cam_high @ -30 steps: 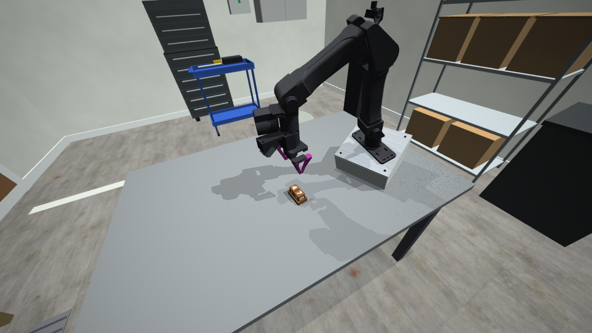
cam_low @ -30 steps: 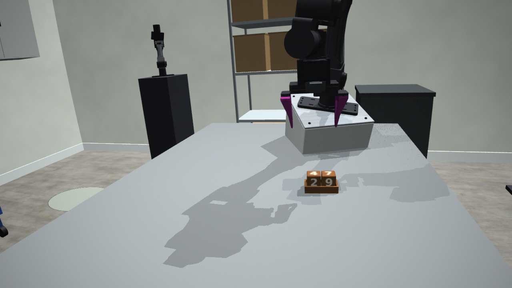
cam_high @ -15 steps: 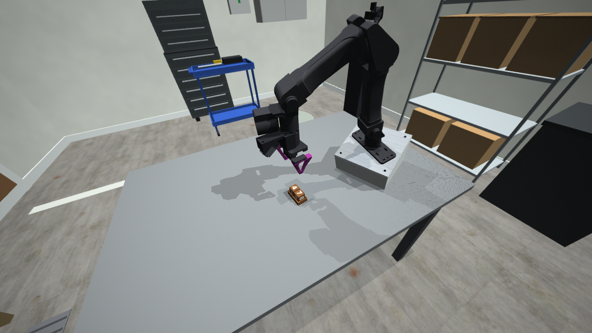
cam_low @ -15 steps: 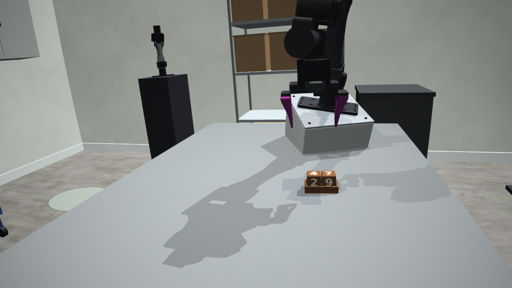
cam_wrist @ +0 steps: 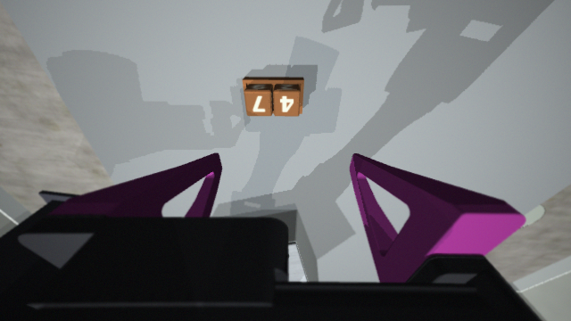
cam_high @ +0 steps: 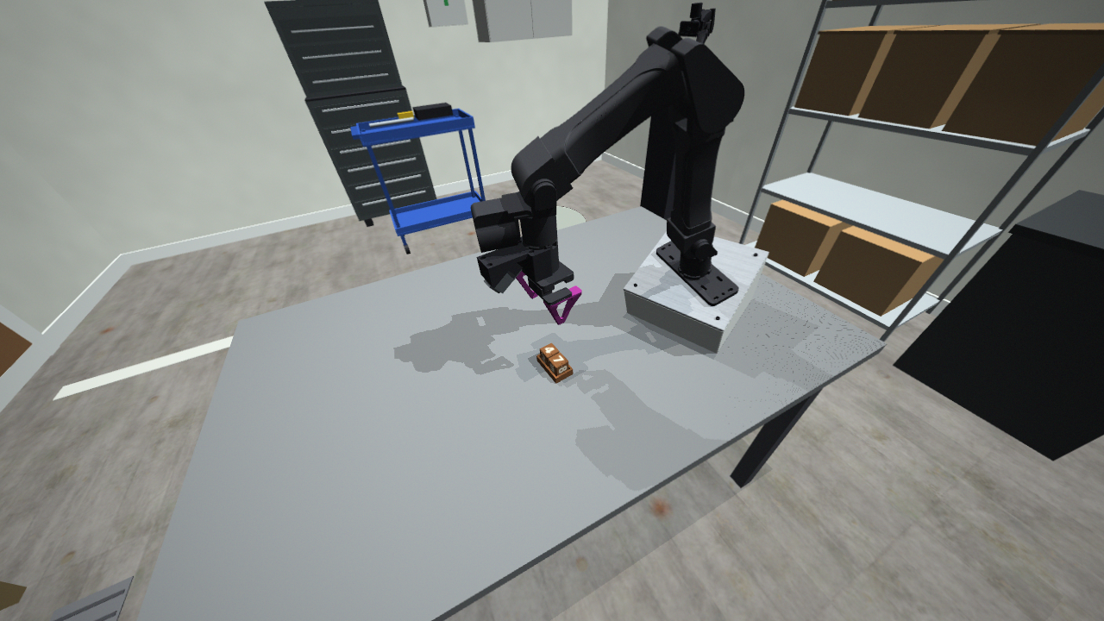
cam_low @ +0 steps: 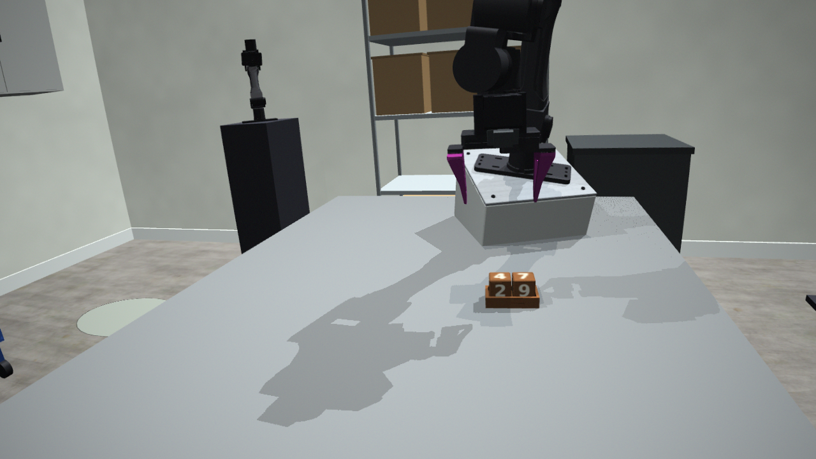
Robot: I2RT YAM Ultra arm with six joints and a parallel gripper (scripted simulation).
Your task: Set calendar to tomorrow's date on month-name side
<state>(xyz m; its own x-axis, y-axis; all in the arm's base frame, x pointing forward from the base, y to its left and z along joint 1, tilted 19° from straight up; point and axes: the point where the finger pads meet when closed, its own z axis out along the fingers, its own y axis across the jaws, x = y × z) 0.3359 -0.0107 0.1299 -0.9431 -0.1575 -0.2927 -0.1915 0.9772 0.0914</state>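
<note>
Right now the brown wooden tray is 2 cm to the left of my hand and 15 cm below it.
</note>
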